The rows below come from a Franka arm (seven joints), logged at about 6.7 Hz.
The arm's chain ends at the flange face. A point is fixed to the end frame.
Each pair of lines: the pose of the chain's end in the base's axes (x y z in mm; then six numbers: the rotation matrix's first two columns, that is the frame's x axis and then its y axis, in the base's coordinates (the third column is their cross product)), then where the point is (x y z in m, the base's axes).
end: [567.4, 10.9, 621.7, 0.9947, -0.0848, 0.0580, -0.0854, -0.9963, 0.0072]
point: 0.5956 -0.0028 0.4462
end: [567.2, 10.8, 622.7, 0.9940, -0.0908, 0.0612, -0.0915, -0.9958, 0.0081]
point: 0.5958 -0.0033 0.4473
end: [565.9, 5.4, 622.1, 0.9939, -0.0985, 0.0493, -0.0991, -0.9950, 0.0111]
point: 0.5923 -0.0092 0.4464
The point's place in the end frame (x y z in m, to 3 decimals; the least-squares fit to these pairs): 0.019 0.010 0.177
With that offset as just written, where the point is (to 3 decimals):
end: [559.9, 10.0, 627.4, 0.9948, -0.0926, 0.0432, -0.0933, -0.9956, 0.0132]
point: 0.585 -0.005 0.452
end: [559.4, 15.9, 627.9, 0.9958, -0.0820, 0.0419, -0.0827, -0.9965, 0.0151]
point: 0.585 0.001 0.452
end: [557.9, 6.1, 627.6, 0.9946, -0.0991, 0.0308, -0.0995, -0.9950, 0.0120]
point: 0.581 -0.008 0.451
